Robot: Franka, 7 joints.
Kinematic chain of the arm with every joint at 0, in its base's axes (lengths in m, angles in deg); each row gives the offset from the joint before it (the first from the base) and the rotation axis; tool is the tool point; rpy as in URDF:
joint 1: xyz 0 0 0.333 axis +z
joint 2: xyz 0 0 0 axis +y
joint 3: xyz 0 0 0.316 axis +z
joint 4: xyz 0.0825 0 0 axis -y
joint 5: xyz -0.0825 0 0.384 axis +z
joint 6: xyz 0 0 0 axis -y
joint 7: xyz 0.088 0 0 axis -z
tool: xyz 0 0 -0.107 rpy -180 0 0
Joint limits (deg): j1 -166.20..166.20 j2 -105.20..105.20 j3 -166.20..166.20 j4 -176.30..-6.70 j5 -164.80..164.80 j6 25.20..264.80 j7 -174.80..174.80
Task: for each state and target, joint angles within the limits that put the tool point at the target. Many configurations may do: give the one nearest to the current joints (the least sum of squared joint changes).
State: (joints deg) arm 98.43 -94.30 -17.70 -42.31 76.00 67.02 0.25
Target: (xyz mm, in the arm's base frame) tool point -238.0 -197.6 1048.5
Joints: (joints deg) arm 68.88 -50.98 5.71 -50.24 79.77 85.56 0.25
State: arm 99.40 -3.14 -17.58 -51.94 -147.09 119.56 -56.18
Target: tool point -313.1 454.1 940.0
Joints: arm 123.54 6.10 3.58 -61.72 -148.06 124.59 -56.18
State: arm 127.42 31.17 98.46 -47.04 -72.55 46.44 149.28
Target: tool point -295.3 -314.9 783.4
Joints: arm 145.30 14.20 112.68 -70.48 -61.67 39.26 149.28
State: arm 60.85 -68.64 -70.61 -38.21 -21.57 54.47 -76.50
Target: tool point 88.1 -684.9 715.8
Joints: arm 70.13 -63.75 -69.44 -28.32 -23.49 88.30 -76.50
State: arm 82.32 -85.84 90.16 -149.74 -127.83 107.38 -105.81
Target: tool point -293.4 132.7 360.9
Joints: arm 96.65 -85.34 94.56 -172.60 -124.71 106.93 -105.81
